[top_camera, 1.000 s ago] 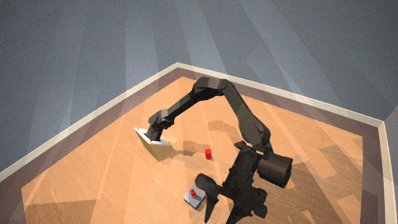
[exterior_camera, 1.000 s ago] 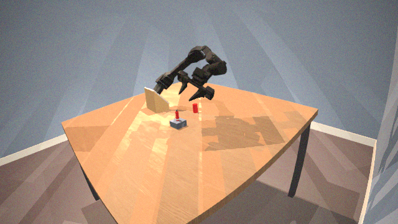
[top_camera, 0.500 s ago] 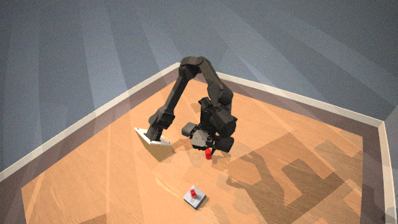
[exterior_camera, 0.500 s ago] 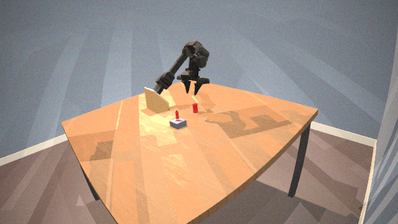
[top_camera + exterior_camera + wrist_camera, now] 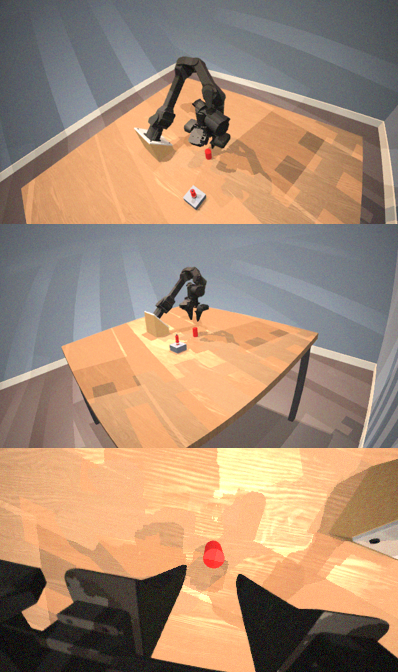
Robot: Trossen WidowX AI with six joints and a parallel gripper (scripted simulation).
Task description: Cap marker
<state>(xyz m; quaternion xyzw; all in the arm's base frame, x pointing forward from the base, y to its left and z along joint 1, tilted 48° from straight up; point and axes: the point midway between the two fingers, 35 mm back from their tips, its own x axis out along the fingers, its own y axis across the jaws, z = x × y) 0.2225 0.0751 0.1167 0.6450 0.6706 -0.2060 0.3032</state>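
The red cap lies 70 mm below my gripper tip. Also, from my gripper tip: red marker (80 mm ahead, 180 mm to the right, 30 mm below); then block (80 mm ahead, 180 mm to the right, 80 mm below).
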